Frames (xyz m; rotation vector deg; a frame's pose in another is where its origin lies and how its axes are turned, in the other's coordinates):
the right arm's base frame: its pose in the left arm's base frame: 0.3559 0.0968 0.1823 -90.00 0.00 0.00
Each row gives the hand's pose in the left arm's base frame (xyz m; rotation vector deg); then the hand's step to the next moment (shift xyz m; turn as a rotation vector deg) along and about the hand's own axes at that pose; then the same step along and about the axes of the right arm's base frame.
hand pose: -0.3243 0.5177 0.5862 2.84 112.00 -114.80
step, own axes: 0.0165 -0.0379 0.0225 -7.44 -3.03 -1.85
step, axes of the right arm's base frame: -0.0208 -0.0335 -0.0257 5.82 -4.75 3.40
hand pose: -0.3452 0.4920 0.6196 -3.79 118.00 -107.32
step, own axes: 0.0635 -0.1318 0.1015 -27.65 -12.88 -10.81
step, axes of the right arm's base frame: -0.0565 -0.1075 -0.1302 20.16 -19.46 16.19
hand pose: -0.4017 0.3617 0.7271 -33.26 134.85 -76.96
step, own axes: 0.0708 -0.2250 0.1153 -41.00 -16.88 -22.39
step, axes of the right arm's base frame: 0.0359 -0.1330 -0.2235 26.32 -29.97 29.61
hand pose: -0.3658 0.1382 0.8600 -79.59 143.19 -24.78
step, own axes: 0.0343 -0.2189 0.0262 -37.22 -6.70 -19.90
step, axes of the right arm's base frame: 0.1625 -0.0550 -0.1427 17.32 -23.59 31.14
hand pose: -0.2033 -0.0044 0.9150 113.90 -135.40 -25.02
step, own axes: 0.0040 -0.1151 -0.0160 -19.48 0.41 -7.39
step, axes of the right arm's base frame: 0.1132 0.0114 -0.0241 4.70 -10.33 17.48
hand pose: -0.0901 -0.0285 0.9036 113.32 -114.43 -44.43
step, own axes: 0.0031 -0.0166 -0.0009 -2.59 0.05 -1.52
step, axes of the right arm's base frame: 0.0145 0.0084 -0.0024 0.90 -1.82 2.21
